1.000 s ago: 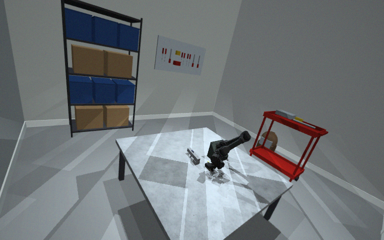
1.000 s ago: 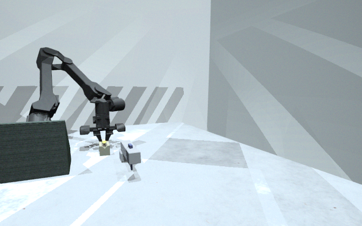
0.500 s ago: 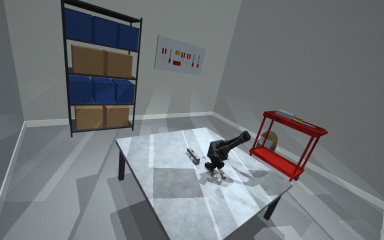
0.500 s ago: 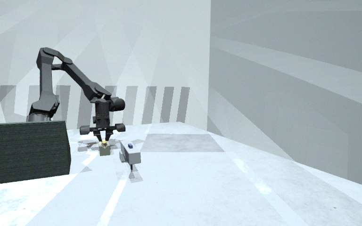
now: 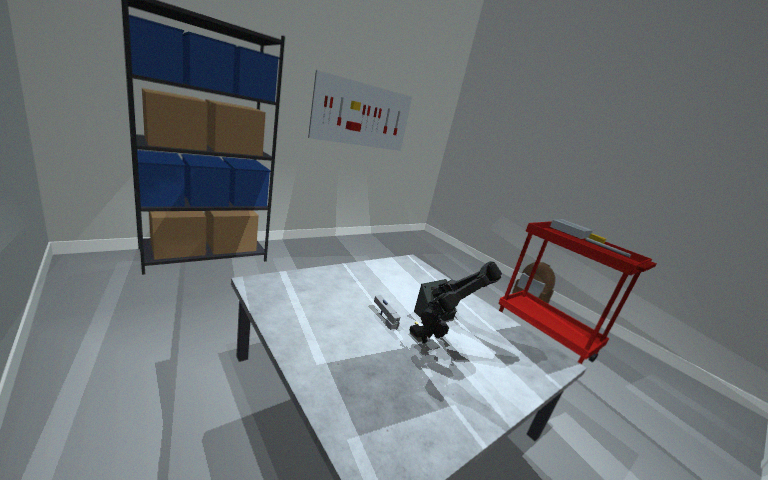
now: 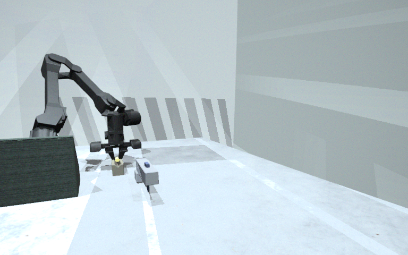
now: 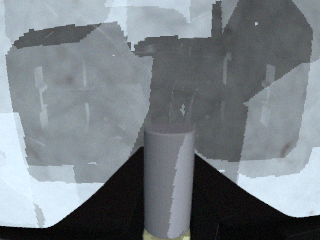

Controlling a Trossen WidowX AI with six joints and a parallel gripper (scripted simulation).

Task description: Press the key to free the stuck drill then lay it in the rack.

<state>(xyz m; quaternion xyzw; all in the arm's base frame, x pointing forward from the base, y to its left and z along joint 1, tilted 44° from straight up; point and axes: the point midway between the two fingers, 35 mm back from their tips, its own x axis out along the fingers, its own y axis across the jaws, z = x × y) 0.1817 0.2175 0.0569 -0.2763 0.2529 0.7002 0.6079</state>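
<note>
Right now my gripper tip is 6 cm to the left of the rack and 1 cm below it. The rest, counted from my gripper tip: grey holder block (9 cm ahead, 22 cm to the right, 4 cm above).
</note>
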